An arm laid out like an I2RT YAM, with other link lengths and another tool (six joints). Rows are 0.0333 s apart.
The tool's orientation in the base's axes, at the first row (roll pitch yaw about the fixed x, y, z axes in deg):
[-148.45 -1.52 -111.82]
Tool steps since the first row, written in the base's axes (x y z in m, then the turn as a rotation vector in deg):
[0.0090 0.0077 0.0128 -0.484 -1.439 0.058]
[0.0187 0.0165 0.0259 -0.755 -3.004 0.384]
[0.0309 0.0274 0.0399 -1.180 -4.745 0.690]
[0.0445 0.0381 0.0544 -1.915 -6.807 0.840]
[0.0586 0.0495 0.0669 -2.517 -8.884 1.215]
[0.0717 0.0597 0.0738 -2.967 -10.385 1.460]
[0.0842 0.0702 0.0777 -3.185 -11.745 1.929]
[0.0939 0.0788 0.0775 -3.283 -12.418 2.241]
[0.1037 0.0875 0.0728 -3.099 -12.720 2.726]
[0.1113 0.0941 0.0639 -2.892 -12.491 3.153]
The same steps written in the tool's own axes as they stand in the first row. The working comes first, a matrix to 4 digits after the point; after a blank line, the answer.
The tool's axes in the first row as the columns of a matrix, in the base's axes (used below as rounded here):
[-0.3716 -0.7963 0.4774]
[-0.9280 0.3039 -0.2155]
[0.0265 -0.5231 -0.8519]

[-0.0102 -0.0115 -0.0083 1.517 -0.082 0.030]
[-0.0216 -0.0234 -0.0167 3.078 -0.513 -0.040]
[-0.0359 -0.0372 -0.0251 4.860 -0.863 -0.129]
[-0.0505 -0.0523 -0.0333 7.051 -0.983 -0.163]
[-0.0659 -0.0666 -0.0397 9.212 -1.331 -0.322]
[-0.0801 -0.0776 -0.0415 10.779 -1.557 -0.422]
[-0.0944 -0.0864 -0.0411 12.134 -2.042 -0.633]
[-0.1060 -0.0914 -0.0382 12.803 -2.332 -0.800]
[-0.1178 -0.0941 -0.0314 13.028 -2.824 -1.061]
[-0.1270 -0.0935 -0.0216 12.750 -3.142 -1.375]

